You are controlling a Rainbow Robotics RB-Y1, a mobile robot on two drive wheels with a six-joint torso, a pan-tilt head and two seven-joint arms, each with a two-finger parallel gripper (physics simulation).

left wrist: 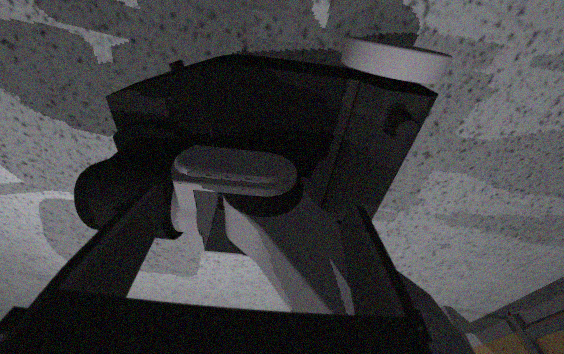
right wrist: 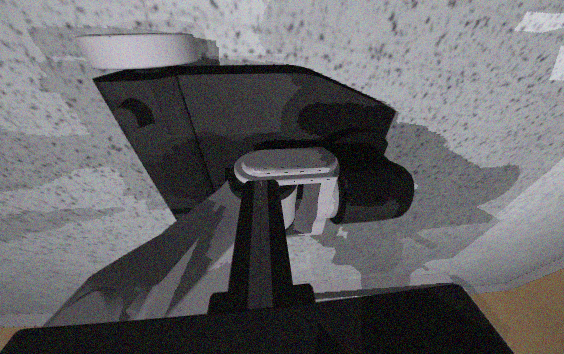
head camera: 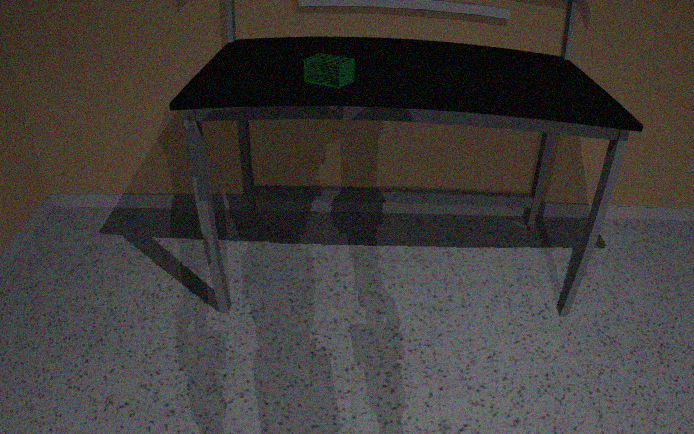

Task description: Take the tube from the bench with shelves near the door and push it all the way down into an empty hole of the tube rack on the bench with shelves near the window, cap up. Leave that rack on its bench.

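Frame: origin at the robot's base, x ahead, y left, z up, level; metres.
Where they show: left gripper, fingertip midpoint: [left wrist: 255, 207]; right gripper, fingertip midpoint: [right wrist: 262, 192].
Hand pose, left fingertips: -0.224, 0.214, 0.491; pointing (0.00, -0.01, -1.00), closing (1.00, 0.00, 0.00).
After its pixels a point has its place, as x, y, z.
A green box-shaped rack [head camera: 329, 70] @[1.288, -0.140, 0.955] stands on the black-topped bench [head camera: 460, 84] @[1.272, -0.557, 0.914] in the head view, left of the middle of the top. Its holes are too dark and grainy to make out. No tube can be made out in any view. My left gripper [left wrist: 255, 207] @[-0.224, 0.214, 0.491] is open in the left wrist view, its fingers wide apart with nothing between them. My right gripper [right wrist: 262, 192] @[-0.232, -0.216, 0.491] is shut in the right wrist view, its fingers together and empty. Both grippers point down toward my own base and are far from the rack; neither shows in the head view.
The bench has grey legs [head camera: 207, 214] @[1.260, 0.285, 0.486] and upright posts [head camera: 568, 30] @[1.698, -1.240, 1.056] at its back corners. A pale bar [head camera: 404, 7] @[1.830, -0.503, 1.069] runs along the orange wall behind. My dark base [left wrist: 250, 100] @[-0.269, 0.167, 0.169] [right wrist: 240, 105] @[-0.187, -0.167, 0.169] with white wheels [left wrist: 395, 62] [right wrist: 137, 51] lies below the grippers. Shadows cross the speckled floor.
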